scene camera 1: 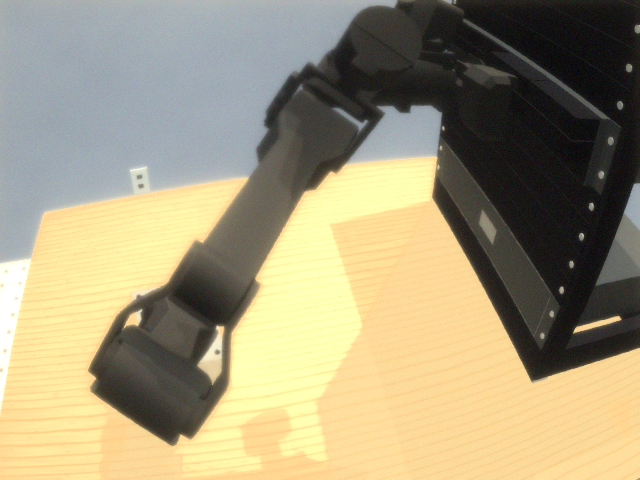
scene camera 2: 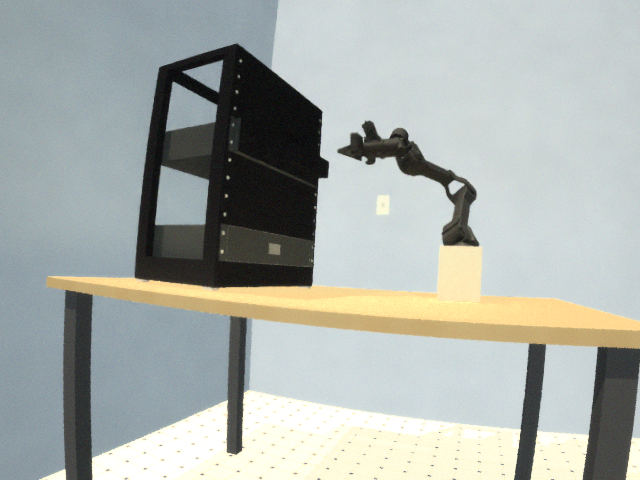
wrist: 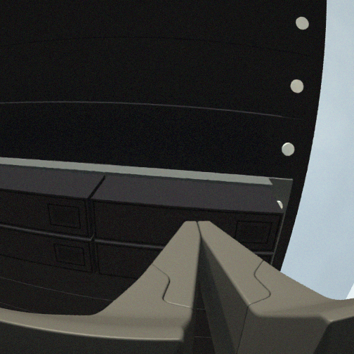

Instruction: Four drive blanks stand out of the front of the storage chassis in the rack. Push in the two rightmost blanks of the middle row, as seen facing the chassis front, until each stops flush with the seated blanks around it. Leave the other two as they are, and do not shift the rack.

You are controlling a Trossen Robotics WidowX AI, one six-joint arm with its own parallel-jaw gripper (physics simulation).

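Where they show: gripper, fingertip midpoint: [scene camera 1: 516, 81] [scene camera 2: 337, 151]; arm's base, link origin: [scene camera 2: 461, 264].
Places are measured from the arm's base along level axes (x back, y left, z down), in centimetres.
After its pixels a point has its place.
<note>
The black rack [scene camera 1: 545, 356] @[y -13.1, x -50.3, z 3.1 cm] [scene camera 2: 215, 206] @[y 37.3, x -52.5, z -10.0 cm] stands on the table and holds the storage chassis [scene camera 1: 601, 155] @[y -10.2, x -49.8, z -28.2 cm] [scene camera 2: 188, 144] @[y 33.8, x -66.9, z -27.8 cm] [wrist: 150, 170]. In the wrist view, two top-row blanks [wrist: 160, 222] [wrist: 25, 208] stand out. Beneath them, the rightmost middle-row blank [wrist: 122, 257] and its left neighbour [wrist: 70, 254] also look proud. The bottom row cannot be made out. The blanks' protruding block also shows in scene camera 2 [scene camera 2: 323, 167] @[y -5.7, x -44.9, z -29.7 cm]. My gripper [scene camera 1: 511, 79] @[y -4.2, x -39.6, z -34.4 cm] [scene camera 2: 339, 150] @[y -4.2, x -39.6, z -34.4 cm] [wrist: 196, 232] is shut and empty. Its tips overlap the right-hand blanks in the wrist view; scene camera 2 shows a gap before the rack.
A grey panel with a pale label [scene camera 1: 486, 226] @[y 12.5, x -50.4, z -1.6 cm] [scene camera 2: 274, 249] @[y 12.3, x -50.4, z -1.7 cm] sits low in the rack. The arm's pale base block [scene camera 2: 459, 273] @[y 4.4, x -0.1, z 2.5 cm] stands on the wooden table [scene camera 1: 289, 330] @[y 7.0, x -16.5, z 9.7 cm] [scene camera 2: 361, 310] @[y 46.7, x -12.3, z 9.7 cm]. Blue walls with a socket plate [scene camera 1: 140, 179] and a switch plate [scene camera 2: 382, 204] stand behind.
</note>
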